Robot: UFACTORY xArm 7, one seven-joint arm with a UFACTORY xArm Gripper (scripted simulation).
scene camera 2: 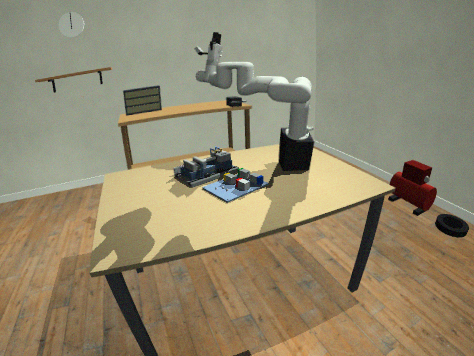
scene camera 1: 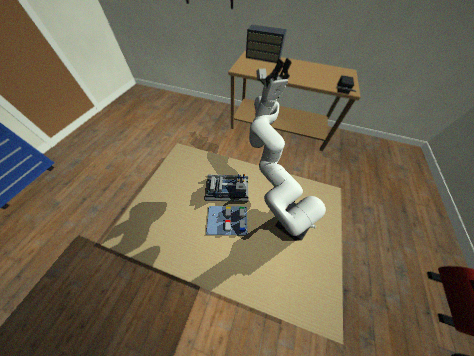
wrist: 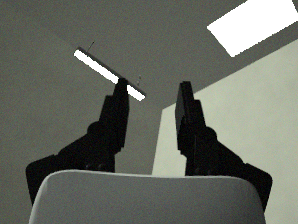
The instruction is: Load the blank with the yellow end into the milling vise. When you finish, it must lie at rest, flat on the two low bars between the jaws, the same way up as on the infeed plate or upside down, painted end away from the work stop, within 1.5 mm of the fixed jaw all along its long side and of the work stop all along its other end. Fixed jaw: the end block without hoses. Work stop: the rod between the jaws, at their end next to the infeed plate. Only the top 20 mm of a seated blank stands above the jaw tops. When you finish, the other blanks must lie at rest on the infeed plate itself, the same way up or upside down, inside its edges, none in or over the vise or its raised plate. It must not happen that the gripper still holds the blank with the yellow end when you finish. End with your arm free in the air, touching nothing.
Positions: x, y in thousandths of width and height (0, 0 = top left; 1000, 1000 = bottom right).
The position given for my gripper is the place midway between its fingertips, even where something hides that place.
In view: my gripper (scene camera 1: 602, 170).
My gripper also shows in the wrist view (wrist: 515, 422).
